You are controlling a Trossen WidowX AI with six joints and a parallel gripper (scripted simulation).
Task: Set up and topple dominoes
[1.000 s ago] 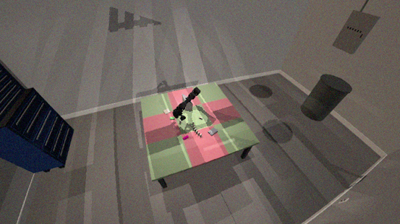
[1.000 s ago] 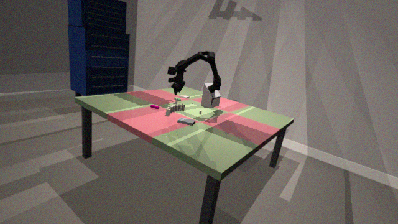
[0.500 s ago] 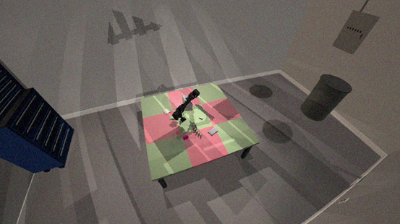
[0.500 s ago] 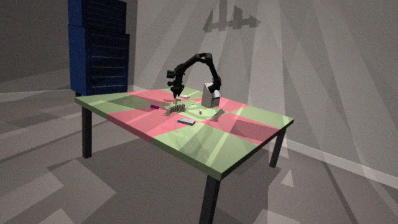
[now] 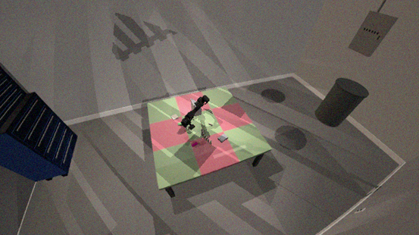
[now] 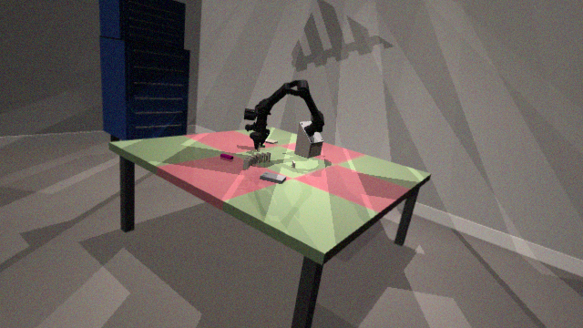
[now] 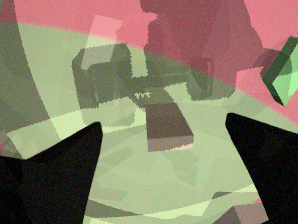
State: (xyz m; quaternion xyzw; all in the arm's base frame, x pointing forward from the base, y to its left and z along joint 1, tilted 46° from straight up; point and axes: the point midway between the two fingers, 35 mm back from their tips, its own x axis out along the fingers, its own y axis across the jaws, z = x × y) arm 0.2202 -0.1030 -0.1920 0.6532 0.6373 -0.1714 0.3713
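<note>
Right now the green piece is 120 mm behind my gripper tip, 70 mm to the right of it and 20 mm below it. Round my gripper tip: flat grey slab 320 mm ahead, 300 mm to the left, 20 mm below; then pale flat piece 280 mm behind, 90 mm to the right, 20 mm below; then magenta block 240 mm ahead, 30 mm to the right, 20 mm below.
</note>
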